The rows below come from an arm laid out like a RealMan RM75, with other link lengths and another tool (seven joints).
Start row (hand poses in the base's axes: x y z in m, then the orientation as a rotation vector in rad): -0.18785, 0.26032, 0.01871, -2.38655, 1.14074, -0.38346
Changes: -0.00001, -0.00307, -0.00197, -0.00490, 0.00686, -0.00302; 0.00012, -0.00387, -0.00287, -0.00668, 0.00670, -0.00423; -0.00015, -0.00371, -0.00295, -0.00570, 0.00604, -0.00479; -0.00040, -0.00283, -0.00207, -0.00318, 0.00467, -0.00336; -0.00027, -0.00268, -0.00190, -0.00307, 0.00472, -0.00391; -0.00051, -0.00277, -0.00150, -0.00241, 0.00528, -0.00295; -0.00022, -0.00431, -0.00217, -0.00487, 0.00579, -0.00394; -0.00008, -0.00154, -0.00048, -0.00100, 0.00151, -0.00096; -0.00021, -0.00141, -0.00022, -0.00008, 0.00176, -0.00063; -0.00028, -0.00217, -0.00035, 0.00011, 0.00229, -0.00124; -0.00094, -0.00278, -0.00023, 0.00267, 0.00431, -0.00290; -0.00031, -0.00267, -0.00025, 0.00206, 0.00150, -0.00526; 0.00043, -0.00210, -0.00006, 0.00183, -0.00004, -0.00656; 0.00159, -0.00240, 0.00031, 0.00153, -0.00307, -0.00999
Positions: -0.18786, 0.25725, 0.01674, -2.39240, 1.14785, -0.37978; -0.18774, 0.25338, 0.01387, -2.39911, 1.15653, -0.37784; -0.18789, 0.24967, 0.01092, -2.40438, 1.16556, -0.37617; -0.18829, 0.24684, 0.00885, -2.40756, 1.17202, -0.37394; -0.18856, 0.24416, 0.00695, -2.41038, 1.17919, -0.37174; -0.18907, 0.24139, 0.00545, -2.41336, 1.18535, -0.36814; -0.18929, 0.23708, 0.00328, -2.41816, 1.19320, -0.36590; -0.18937, 0.23554, 0.00280, -2.41921, 1.19514, -0.36511; -0.18958, 0.23413, 0.00258, -2.41976, 1.19669, -0.36330; -0.18986, 0.23196, 0.00223, -2.42008, 1.19921, -0.36092; -0.19080, 0.22918, 0.00200, -2.41828, 1.20441, -0.35493; -0.19111, 0.22651, 0.00175, -2.41447, 1.21141, -0.35335; -0.19068, 0.22441, 0.00169, -2.40945, 1.21938, -0.35411; -0.18909, 0.22201, 0.00200, -2.40145, 1.23033, -0.35962
